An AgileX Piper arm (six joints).
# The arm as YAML. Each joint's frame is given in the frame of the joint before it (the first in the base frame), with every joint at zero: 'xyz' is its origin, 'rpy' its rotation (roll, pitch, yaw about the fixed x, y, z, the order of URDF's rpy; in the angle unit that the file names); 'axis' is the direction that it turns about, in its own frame. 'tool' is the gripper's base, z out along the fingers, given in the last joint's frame.
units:
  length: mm
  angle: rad
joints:
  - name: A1
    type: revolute
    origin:
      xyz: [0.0, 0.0, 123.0]
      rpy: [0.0, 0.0, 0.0]
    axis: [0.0, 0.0, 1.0]
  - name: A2
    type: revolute
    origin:
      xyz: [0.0, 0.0, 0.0]
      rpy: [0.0, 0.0, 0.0]
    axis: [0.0, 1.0, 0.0]
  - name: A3
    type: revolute
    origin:
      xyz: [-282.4, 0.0, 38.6]
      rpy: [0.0, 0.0, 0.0]
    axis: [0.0, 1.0, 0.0]
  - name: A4
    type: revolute
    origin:
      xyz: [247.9, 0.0, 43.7]
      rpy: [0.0, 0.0, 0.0]
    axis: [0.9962, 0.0, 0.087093]
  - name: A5
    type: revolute
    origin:
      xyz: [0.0, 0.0, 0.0]
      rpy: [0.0, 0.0, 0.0]
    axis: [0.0, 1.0, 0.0]
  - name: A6
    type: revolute
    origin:
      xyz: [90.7, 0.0, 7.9]
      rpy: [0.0, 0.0, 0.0]
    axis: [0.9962, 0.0, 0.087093]
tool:
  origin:
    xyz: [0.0, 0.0, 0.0]
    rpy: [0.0, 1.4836, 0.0]
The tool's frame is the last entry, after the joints.
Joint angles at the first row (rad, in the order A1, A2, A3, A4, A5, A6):
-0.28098, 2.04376, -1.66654, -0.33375, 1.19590, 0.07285
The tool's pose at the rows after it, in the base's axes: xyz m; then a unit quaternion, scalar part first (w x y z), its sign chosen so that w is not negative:
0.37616 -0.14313 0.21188 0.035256 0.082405 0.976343 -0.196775
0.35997 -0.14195 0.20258 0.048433 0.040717 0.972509 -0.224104
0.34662 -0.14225 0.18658 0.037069 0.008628 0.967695 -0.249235
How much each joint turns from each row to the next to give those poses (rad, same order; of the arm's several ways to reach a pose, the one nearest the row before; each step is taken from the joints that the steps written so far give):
-0.00001, -0.06779, 0.15378, -0.09241, -0.11554, -0.00398
0.00001, -0.05616, 0.13784, -0.08455, -0.11643, -0.00200
0.00001, -0.01668, 0.10423, -0.09479, -0.06531, 0.02417

